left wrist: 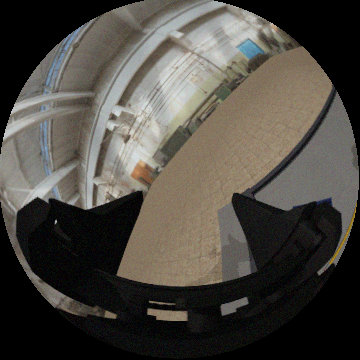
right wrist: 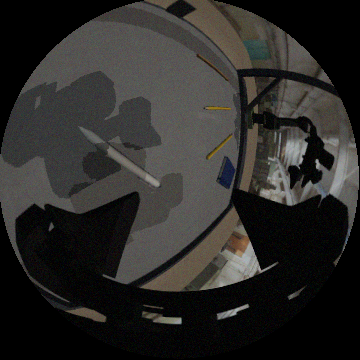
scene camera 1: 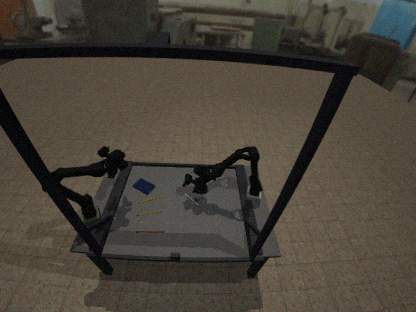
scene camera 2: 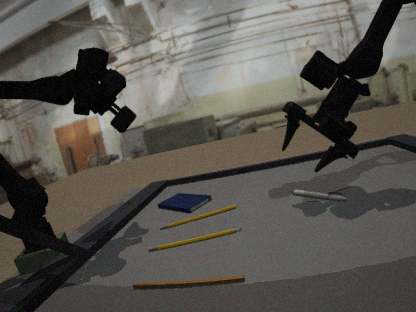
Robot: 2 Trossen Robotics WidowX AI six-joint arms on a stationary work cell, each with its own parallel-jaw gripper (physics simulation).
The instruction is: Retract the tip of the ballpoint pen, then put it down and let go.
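Places are measured from the left arm's base along level axes (x left, y back, z up), in centimetres.
Where they show: left gripper, fingertip midpoint: (left wrist: 188, 196) (right wrist: 295, 187) (scene camera 2: 113, 106); right gripper, fingertip midpoint: (right wrist: 186, 195) (scene camera 1: 187, 189) (scene camera 2: 299, 161); left arm's base at its link origin: (right wrist: 252, 117) (scene camera 1: 90, 214); right arm's base at its link origin: (scene camera 1: 254, 192).
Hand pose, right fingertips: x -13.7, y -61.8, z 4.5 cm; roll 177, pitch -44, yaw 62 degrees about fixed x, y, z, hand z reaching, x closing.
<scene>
Each offset is from my right fingertips to the top centre of the thing.
The white ballpoint pen @[dx -3.4, dy -1.3, dz -7.2 cm] (scene camera 1: 191, 199) (scene camera 2: 318, 195) (right wrist: 120, 161) lies flat on the grey table. Its pointed end is at the upper left in the right wrist view and its rounded end at the lower right. Whether the writing tip stands out is too small to tell. My right gripper (scene camera 2: 300, 160) (right wrist: 186, 195) is open and empty, above the table near the pen and apart from it. My left gripper (left wrist: 188, 196) is open and empty, raised high by the table's left side in scene camera 1, far from the pen.
A blue notebook @[dx +23.3, dy +23.7, dz -7.3 cm] (scene camera 1: 144, 186) (scene camera 2: 185, 202) (right wrist: 226, 172) lies toward the far left. Two yellow pencils @[dx +9.7, dy +23.4, dz -7.8 cm] (scene camera 2: 199, 217) @[dx -0.3, dy +27.2, dz -7.6 cm] (scene camera 2: 195, 240) and an orange-brown stick @[dx -12.5, dy +32.3, dz -7.8 cm] (scene camera 1: 150, 231) (scene camera 2: 189, 282) lie nearer. A dark frame (scene camera 1: 320, 135) rises around the table.
</scene>
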